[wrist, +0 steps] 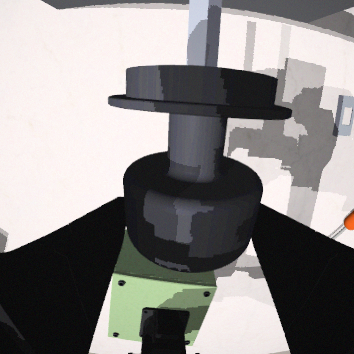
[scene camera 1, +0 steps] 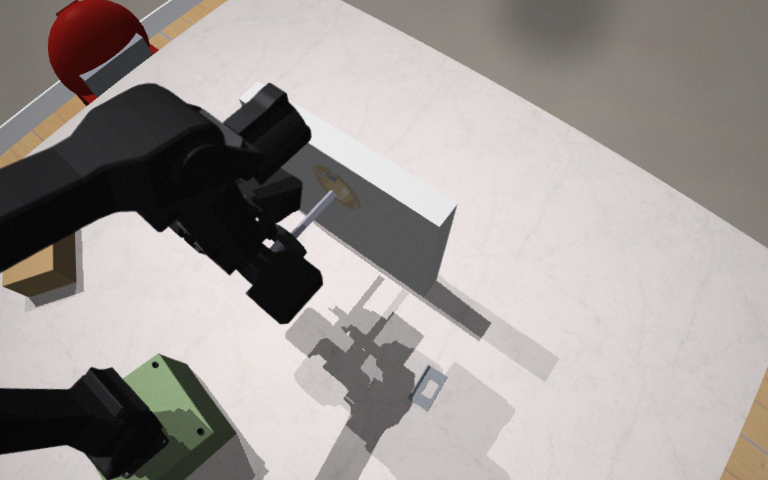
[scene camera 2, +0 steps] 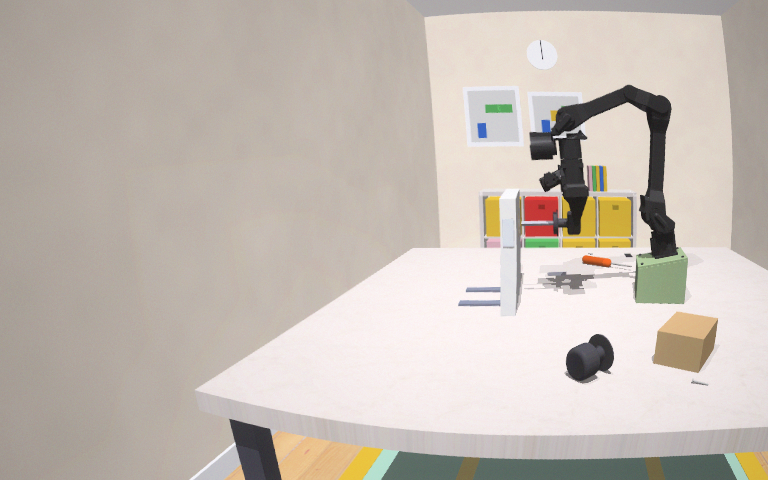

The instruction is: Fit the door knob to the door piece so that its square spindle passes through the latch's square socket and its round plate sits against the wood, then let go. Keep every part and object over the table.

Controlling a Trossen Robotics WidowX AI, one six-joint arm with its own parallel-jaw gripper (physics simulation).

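Seen in the pictures: gripper, between the fingertips: (wrist: 188,208) (scene camera 1: 258,275) (scene camera 2: 575,224); arm's base, origin of its link: (wrist: 162,323) (scene camera 1: 133,440) (scene camera 2: 665,254).
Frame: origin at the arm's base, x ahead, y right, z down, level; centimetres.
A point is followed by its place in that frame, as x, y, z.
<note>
My gripper (scene camera 1: 283,244) (scene camera 2: 573,224) @[24.8, -1.8, -7.3] (wrist: 188,208) @[24.8, -1.8, -7.3] is shut on the black door knob (scene camera 2: 559,222) @[29.0, -3.4, -7.9] (wrist: 192,192) @[27.0, -2.3, -9.8], with one finger on each side of its round grip. The knob's square grey spindle (scene camera 1: 317,211) @[35.4, -2.9, -7.9] (scene camera 2: 536,223) @[34.9, -3.5, -7.6] (wrist: 203,30) @[32.0, -2.8, -8.1] points at the upright door piece (scene camera 1: 390,232) @[40.5, 4.8, -5.3] (scene camera 2: 509,283) @[39.0, -18.8, 3.0]. In scene camera 1 the spindle's tip appears at the brass-coloured ring (scene camera 1: 352,199) @[40.3, -2.0, -5.7] on the dark face; whether it is inside the socket I cannot tell. The round plate stands well away from the wood, with a long stretch of spindle showing between them.
A second black knob (scene camera 2: 583,361) @[20.3, -52.1, 6.3] lies near the front. A tan block (scene camera 1: 28,266) @[-1.1, -36.3, 4.4] (scene camera 2: 685,342) @[2.1, -45.8, 5.5], a small screw (scene camera 2: 699,382) @[-0.2, -51.6, 10.0], an orange screwdriver (scene camera 2: 596,260) @[19.1, 32.1, 8.6] (wrist: 351,220) @[15.9, 30.3, 8.5] and a grey plate with a hole (scene camera 1: 434,374) @[33.7, 20.3, 10.2] lie on the table. The green arm base (scene camera 1: 169,390) @[6.7, -2.2, 1.2] (scene camera 2: 659,281) @[2.4, -7.7, 4.9] stands behind.
</note>
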